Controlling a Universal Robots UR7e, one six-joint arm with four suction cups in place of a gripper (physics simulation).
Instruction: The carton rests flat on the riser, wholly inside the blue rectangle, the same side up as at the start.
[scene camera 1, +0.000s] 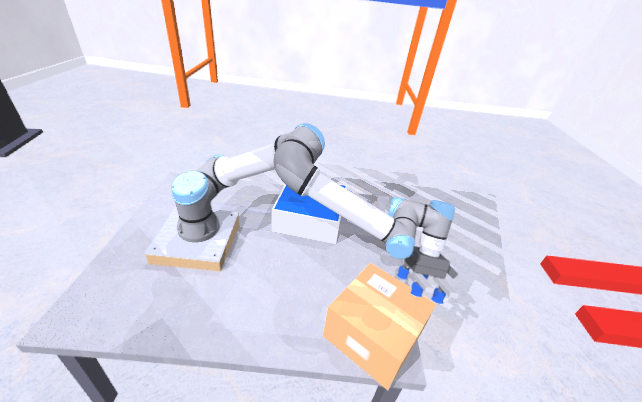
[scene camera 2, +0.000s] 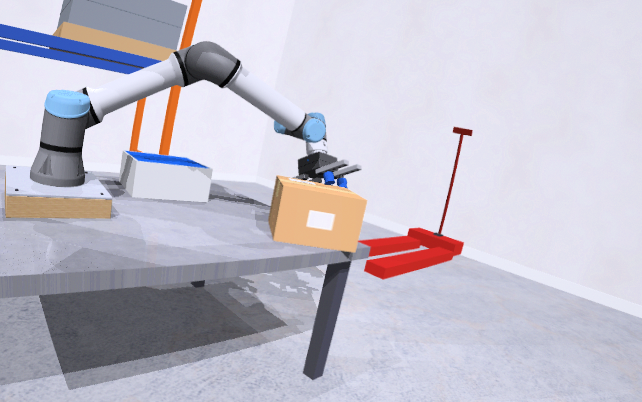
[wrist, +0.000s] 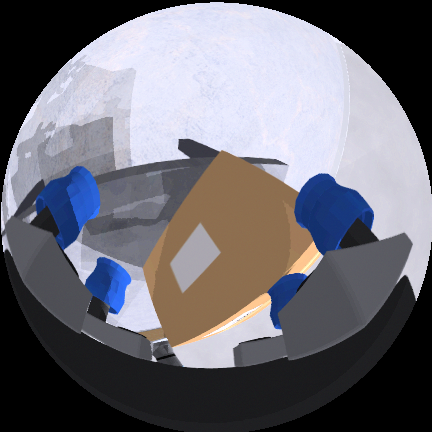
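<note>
The tan carton stands flat at the near right corner of the grey table, label side up, and slightly overhangs the corner. My suction gripper sits low over the carton's far top edge. One pair of blue cups rests on the top by that edge, and the other pair hangs beyond it. The white riser with its blue rectangle stands mid-table, partly hidden under my forearm.
My arm's base stands on a plinth at the table's left. Orange rack legs stand behind the table. A red pallet jack lies on the floor beyond the carton's corner.
</note>
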